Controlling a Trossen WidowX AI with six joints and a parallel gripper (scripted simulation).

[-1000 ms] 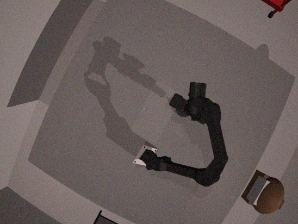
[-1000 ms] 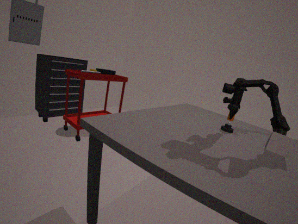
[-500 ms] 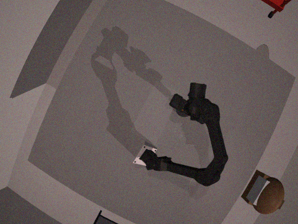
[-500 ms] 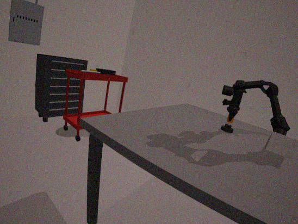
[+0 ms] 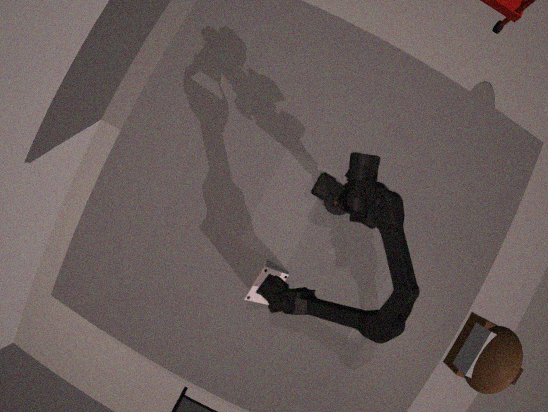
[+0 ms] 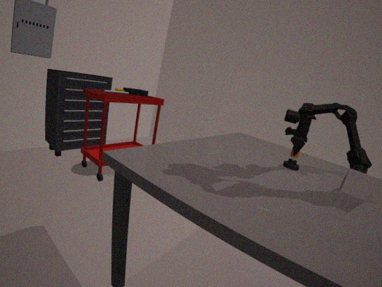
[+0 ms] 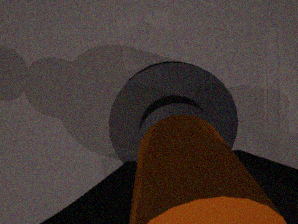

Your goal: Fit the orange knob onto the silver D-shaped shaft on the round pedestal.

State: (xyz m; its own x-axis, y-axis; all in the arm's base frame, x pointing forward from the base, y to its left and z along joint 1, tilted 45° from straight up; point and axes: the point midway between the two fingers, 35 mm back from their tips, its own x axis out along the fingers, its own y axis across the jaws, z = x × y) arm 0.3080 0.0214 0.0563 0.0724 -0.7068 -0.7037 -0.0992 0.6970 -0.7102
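My gripper tip is now 3 cm below the orange knob. From my gripper tip the other things lie so: dark round pedestal: 4 cm below.
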